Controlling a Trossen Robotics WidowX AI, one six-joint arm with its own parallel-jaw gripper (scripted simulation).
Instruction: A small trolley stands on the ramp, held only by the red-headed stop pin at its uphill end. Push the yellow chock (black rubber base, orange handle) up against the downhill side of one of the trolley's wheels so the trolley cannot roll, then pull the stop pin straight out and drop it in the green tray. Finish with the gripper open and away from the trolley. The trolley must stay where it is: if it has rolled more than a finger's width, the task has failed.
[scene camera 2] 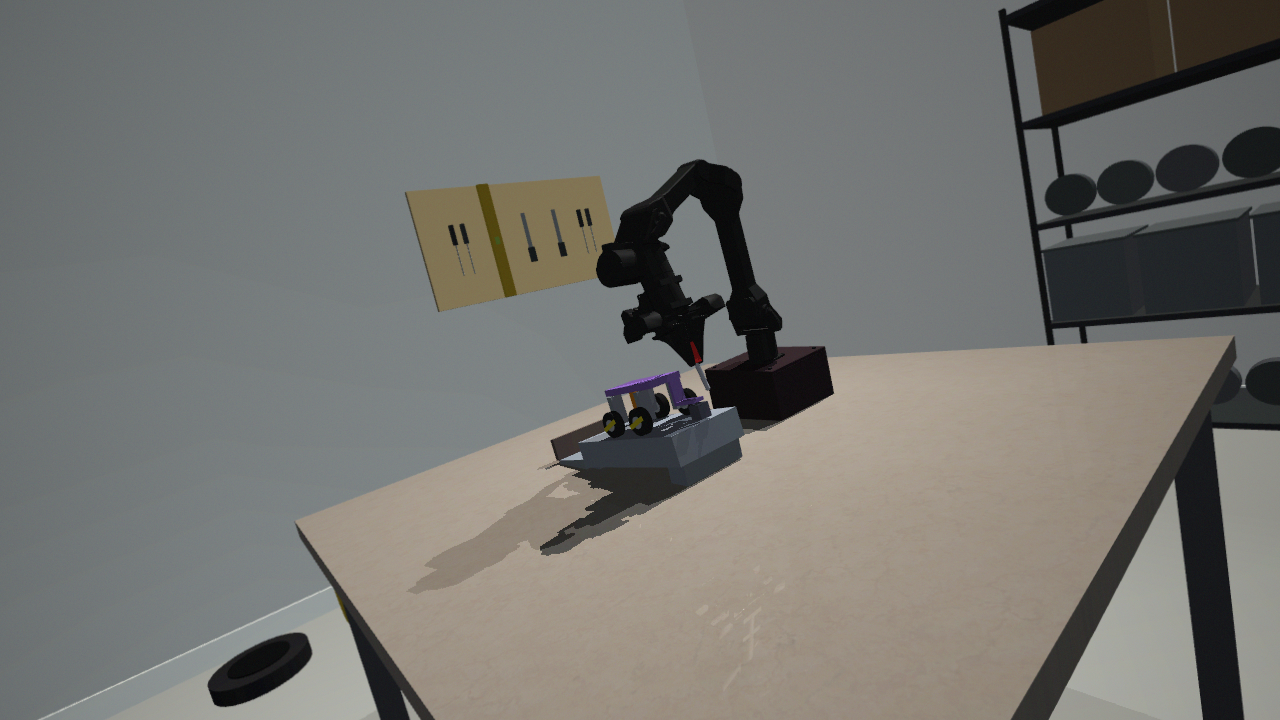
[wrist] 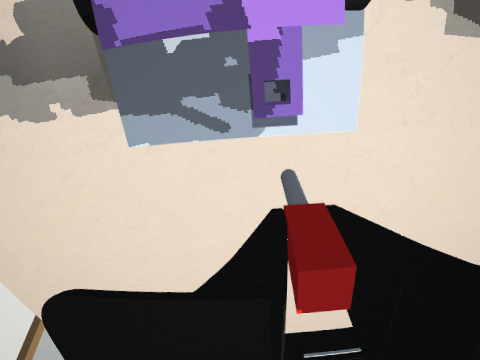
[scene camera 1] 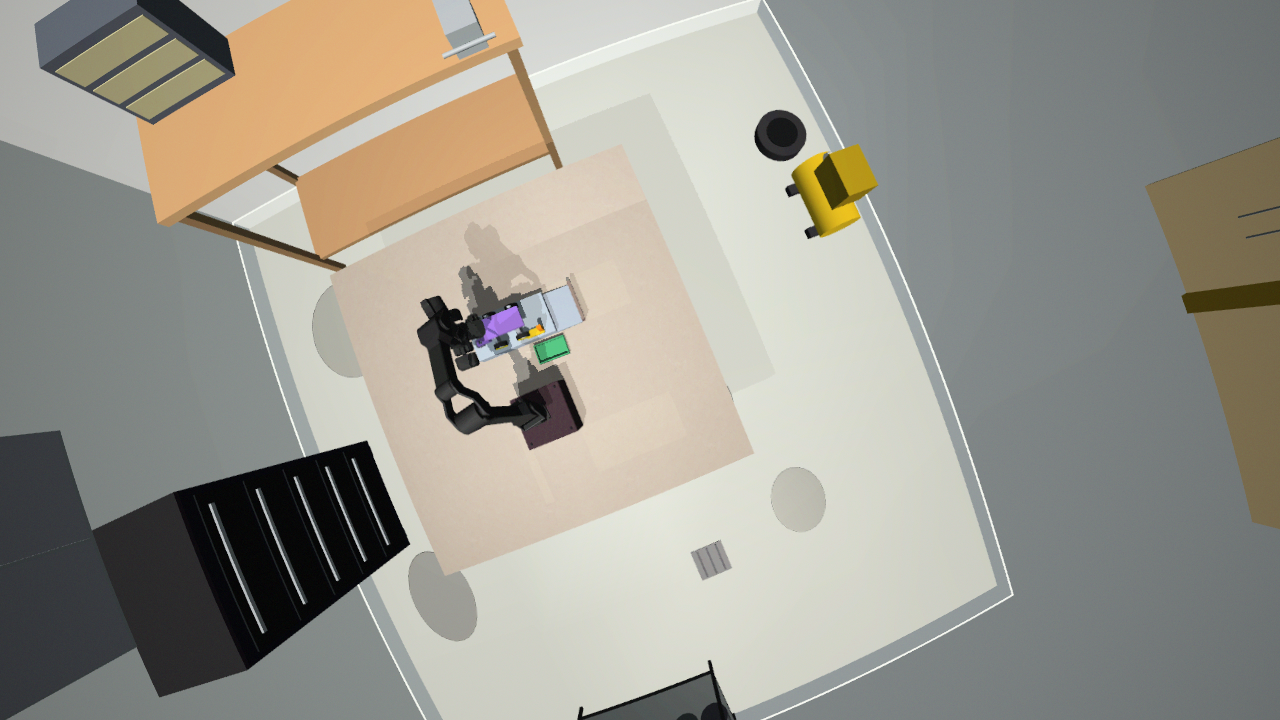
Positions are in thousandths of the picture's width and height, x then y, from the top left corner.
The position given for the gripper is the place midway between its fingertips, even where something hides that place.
The gripper (scene camera 2: 545,506) holds a stop pin (wrist: 674,760). Also in view: a purple trolley (scene camera 1: 387,452), a low brown strip (scene camera 2: 442,619) and a grey ramp (scene camera 2: 528,612).
The purple trolley also shows in the wrist view (wrist: 574,124). The gripper is seen too in the wrist view (wrist: 630,607) and in scene camera 1 (scene camera 1: 364,478). The grey ramp also shows in the wrist view (wrist: 397,246) and in scene camera 1 (scene camera 1: 417,431). Scene camera 1 misses the stop pin, which is hidden by the gripper.
